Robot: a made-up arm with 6 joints. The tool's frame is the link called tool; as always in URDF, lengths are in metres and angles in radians.
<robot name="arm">
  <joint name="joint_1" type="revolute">
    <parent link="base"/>
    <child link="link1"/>
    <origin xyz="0 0 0.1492" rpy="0 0 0"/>
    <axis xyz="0 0 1"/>
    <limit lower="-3.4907" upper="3.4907" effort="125" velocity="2.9"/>
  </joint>
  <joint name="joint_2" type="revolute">
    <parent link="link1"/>
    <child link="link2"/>
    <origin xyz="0 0 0" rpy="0 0 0"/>
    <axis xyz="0 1 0"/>
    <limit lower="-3.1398" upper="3.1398" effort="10" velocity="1.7"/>
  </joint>
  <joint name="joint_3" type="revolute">
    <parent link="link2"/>
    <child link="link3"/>
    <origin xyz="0 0 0.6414" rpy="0 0 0"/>
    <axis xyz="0 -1 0"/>
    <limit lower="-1.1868" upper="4.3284" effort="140" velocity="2.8"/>
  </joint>
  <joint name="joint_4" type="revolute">
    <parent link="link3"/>
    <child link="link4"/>
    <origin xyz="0 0 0" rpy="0 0 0"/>
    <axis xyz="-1 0 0"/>
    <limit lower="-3.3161" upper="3.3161" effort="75" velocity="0.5"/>
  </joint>
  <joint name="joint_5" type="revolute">
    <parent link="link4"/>
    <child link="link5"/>
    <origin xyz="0.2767 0 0" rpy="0 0 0"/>
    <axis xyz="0 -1 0"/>
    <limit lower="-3.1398" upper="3.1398" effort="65" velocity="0.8"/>
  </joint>
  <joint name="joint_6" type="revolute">
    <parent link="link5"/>
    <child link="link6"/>
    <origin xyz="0 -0.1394 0" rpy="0 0 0"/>
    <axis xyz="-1 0 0"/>
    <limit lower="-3.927" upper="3.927" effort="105" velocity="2.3"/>
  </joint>
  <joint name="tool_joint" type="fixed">
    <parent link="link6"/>
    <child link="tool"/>
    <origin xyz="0 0 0" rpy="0 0 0"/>
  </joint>
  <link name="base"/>
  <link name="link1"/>
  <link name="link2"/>
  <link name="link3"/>
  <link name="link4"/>
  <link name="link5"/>
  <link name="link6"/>
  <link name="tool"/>
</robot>
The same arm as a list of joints. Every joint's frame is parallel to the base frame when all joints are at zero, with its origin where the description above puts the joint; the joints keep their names.
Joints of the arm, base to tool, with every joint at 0 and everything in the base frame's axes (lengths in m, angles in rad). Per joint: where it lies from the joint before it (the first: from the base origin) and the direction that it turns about. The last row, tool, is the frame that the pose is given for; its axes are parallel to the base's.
joint_1: axis 0 0 1 origin 0 0 0.1492
joint_2: axis 0 1 0 origin 0 0 0
joint_3: axis 0 -1 0 origin 0 0 0.6414
joint_4: axis -1 0 0 origin 0 0 0
joint_5: axis 0 -1 0 origin 0.2767 0 0
joint_6: axis -1 0 0 origin 0 -0.1394 0
tool: origin 0 0 0
Joint limits (rad, base to tool): -3.4907..3.4907 -3.1398..3.1398 -1.1868..4.3284 -3.3161..3.3161 -3.1398..3.1398 -3.927..3.927

